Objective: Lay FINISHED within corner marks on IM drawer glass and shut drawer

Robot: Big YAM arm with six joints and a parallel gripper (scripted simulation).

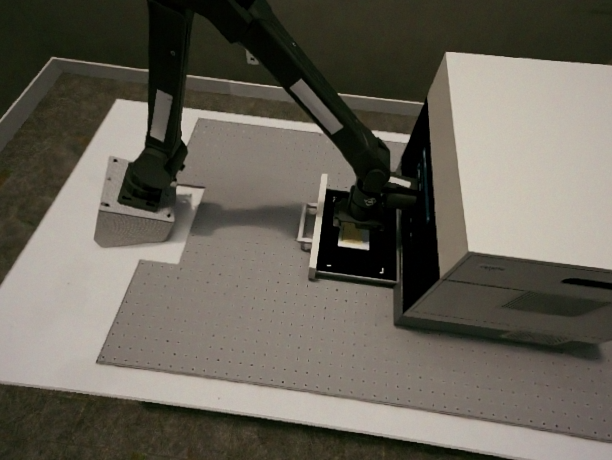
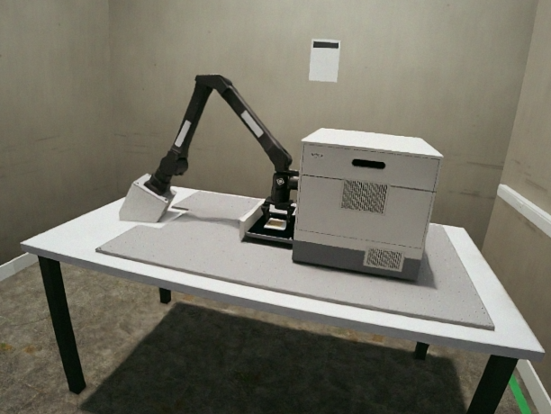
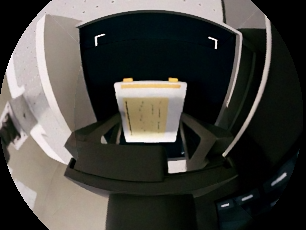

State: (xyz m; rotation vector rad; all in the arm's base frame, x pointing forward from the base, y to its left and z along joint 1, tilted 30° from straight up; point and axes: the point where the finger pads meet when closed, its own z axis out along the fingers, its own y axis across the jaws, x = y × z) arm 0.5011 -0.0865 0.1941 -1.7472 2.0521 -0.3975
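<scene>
My gripper is now 1 cm to the right of the cassette and 1 cm above it. The rest, counted from my hand: drawer: 2 cm ahead, 1 cm below.
</scene>
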